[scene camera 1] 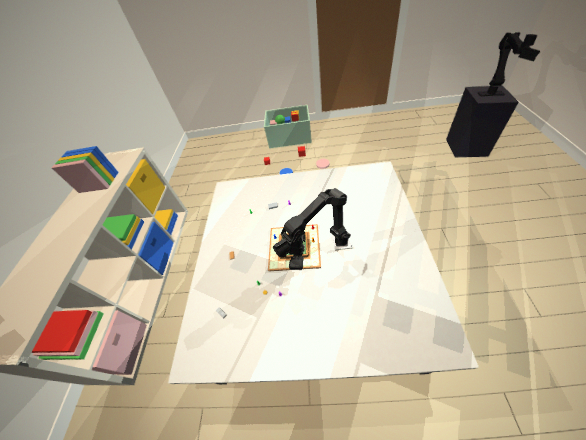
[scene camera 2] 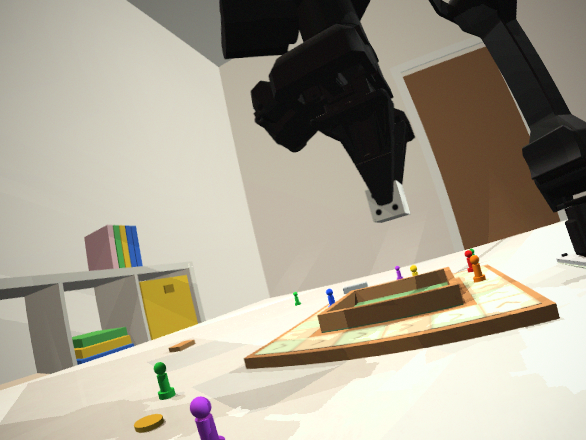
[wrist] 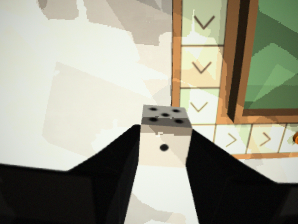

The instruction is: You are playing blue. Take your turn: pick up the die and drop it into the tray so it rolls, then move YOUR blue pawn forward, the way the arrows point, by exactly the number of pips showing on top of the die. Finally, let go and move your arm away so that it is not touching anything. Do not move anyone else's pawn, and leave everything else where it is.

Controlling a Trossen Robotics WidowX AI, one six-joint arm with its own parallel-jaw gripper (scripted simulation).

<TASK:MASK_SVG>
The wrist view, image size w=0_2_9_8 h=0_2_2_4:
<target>gripper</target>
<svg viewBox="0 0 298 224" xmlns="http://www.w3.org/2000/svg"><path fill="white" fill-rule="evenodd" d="M193 129L185 168L193 195L198 224L298 224L298 183L277 183L267 178L261 172L259 173L242 163L239 159L231 156L231 154L219 147L219 145L208 140ZM141 125L134 124L103 150L100 150L84 162L75 165L67 171L0 163L0 224L124 224L139 163Z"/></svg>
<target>white die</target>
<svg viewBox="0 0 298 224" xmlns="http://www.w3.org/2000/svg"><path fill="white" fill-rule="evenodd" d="M143 104L138 165L184 168L193 131L185 107Z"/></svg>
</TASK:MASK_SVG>
